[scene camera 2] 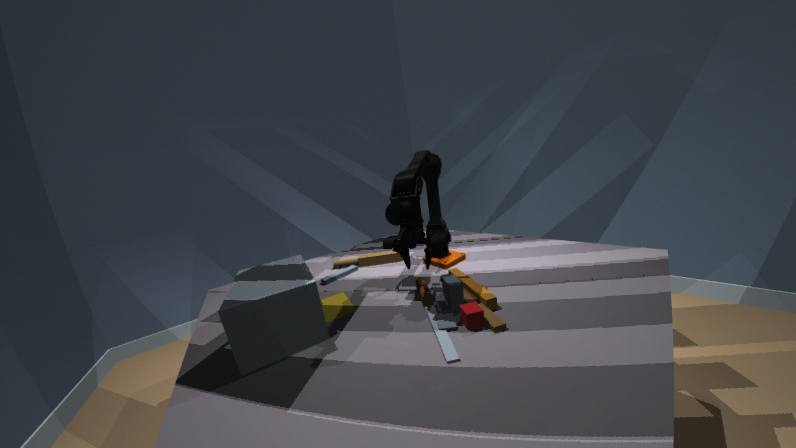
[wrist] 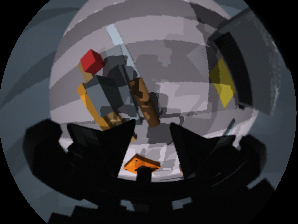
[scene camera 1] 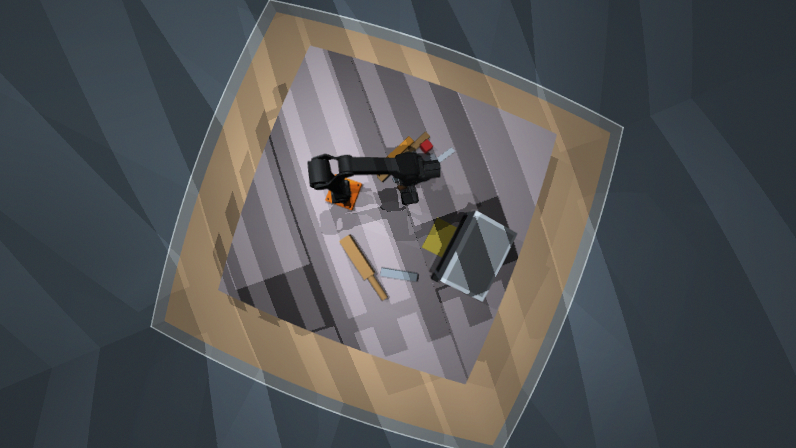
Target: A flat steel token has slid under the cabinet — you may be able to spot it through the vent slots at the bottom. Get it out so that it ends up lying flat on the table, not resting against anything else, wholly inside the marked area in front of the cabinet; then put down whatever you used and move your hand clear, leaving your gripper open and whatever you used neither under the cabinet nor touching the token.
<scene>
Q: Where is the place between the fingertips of my gripper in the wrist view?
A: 153, 123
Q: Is my gripper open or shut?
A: Open.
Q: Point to a wooden paddle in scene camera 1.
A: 348, 243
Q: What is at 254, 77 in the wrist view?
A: A grey cabinet.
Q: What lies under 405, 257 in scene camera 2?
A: My gripper.
</scene>
